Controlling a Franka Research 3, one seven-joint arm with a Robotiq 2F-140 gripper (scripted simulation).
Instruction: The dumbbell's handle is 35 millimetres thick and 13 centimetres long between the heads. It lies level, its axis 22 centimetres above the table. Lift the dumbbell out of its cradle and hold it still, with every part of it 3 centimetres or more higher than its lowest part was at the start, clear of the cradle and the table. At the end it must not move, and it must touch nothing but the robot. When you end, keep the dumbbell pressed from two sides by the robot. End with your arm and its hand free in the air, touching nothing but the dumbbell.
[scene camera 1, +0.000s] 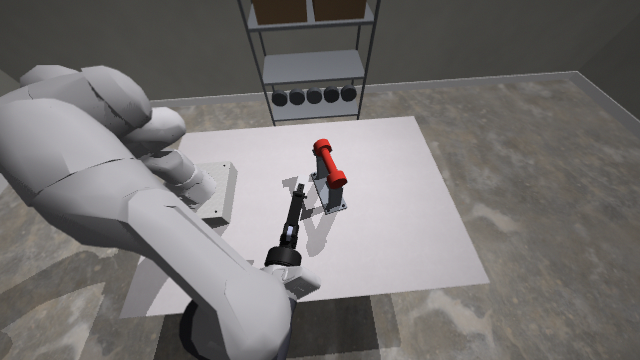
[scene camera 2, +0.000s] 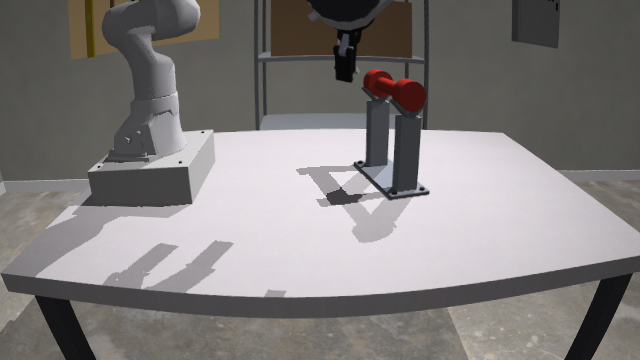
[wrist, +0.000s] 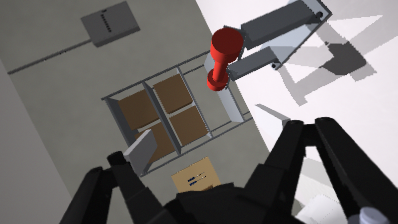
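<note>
A red dumbbell (scene camera 2: 411, 95) (wrist: 226, 43) is visible to me, and there is a grey cradle (scene camera 2: 377, 167) (scene camera 1: 332, 199) as well. I also see my own gripper (scene camera 1: 300, 193) (scene camera 2: 359, 33) (wrist: 203, 126).
</note>
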